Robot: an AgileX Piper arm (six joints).
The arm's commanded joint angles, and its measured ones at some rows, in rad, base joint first. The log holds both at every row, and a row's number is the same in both.
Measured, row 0:
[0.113 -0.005 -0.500 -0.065 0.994 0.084]
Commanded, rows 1 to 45:
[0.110 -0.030 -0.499 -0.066 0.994 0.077]
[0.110 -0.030 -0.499 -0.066 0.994 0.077]
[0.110 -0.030 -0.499 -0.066 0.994 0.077]
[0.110 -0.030 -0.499 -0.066 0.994 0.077]
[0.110 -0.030 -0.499 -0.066 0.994 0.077]
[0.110 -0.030 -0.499 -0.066 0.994 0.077]
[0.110 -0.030 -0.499 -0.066 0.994 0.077]
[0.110 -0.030 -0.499 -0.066 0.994 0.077]
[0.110 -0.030 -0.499 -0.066 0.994 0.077]
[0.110 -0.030 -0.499 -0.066 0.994 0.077]
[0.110 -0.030 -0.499 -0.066 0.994 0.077]
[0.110 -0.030 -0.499 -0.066 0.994 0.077]
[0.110 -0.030 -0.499 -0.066 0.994 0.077]
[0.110 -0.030 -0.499 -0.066 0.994 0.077]
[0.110 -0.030 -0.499 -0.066 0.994 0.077]
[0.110 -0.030 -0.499 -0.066 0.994 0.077]
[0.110 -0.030 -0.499 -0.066 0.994 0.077]
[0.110 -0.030 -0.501 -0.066 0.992 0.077]
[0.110 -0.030 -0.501 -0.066 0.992 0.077]
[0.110 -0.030 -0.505 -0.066 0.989 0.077]
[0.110 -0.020 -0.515 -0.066 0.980 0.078]
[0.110 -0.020 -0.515 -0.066 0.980 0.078]
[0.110 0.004 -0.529 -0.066 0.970 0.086]
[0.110 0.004 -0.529 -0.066 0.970 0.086]
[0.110 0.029 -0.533 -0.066 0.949 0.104]
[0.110 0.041 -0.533 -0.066 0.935 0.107]
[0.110 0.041 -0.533 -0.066 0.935 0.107]
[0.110 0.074 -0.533 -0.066 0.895 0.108]
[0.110 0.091 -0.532 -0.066 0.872 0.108]
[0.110 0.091 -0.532 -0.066 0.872 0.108]
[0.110 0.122 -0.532 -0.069 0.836 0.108]
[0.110 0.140 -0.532 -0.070 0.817 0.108]
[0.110 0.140 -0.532 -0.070 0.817 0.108]
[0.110 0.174 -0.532 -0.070 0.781 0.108]
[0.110 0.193 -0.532 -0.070 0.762 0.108]
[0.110 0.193 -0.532 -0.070 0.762 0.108]
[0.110 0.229 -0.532 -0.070 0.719 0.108]
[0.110 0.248 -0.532 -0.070 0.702 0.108]
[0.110 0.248 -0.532 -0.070 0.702 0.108]
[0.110 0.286 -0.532 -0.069 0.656 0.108]
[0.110 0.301 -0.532 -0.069 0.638 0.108]
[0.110 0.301 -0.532 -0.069 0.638 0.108]
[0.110 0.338 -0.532 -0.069 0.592 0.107]
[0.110 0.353 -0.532 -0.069 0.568 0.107]
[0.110 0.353 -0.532 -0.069 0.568 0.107]
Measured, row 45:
[0.113 0.315 -0.526 -0.066 0.643 0.103]
